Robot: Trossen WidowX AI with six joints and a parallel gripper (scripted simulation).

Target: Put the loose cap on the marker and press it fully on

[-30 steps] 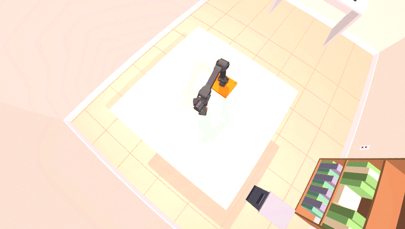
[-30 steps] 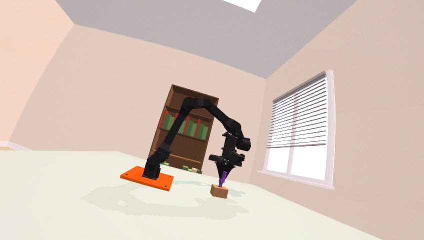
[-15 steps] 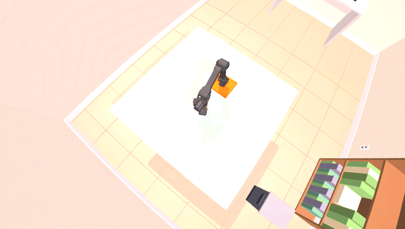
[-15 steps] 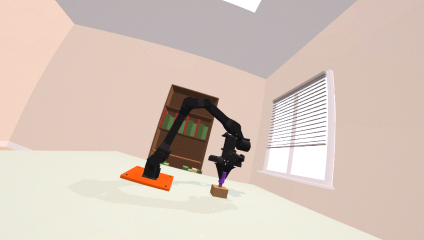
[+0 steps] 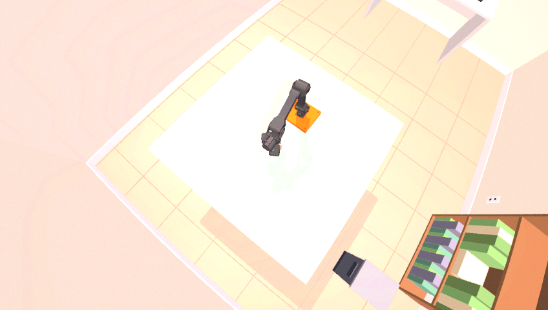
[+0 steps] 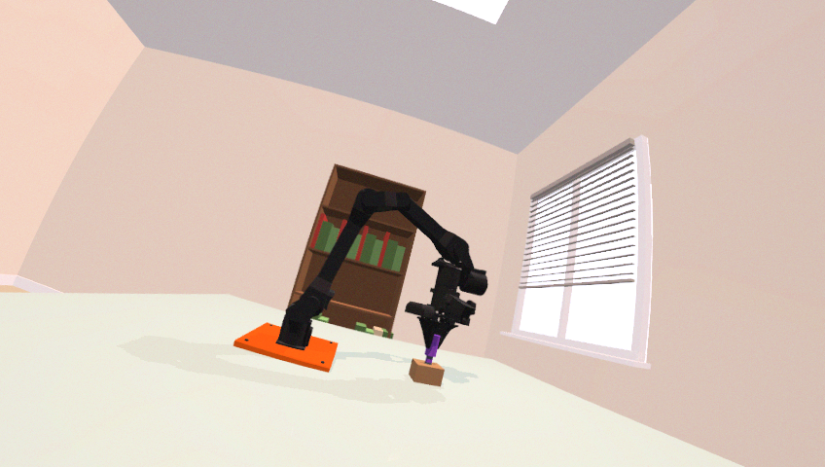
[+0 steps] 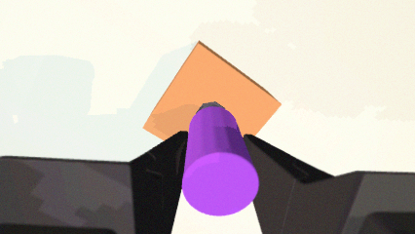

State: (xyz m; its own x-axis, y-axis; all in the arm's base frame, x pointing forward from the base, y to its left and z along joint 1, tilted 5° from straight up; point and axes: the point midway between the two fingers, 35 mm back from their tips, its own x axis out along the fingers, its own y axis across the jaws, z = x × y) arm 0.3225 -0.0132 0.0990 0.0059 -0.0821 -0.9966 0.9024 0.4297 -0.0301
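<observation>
My gripper tip is right at the dark marker. The rest, counted from my gripper tip: tan holder block: 60 mm below; purple cap: 10 mm above.
</observation>
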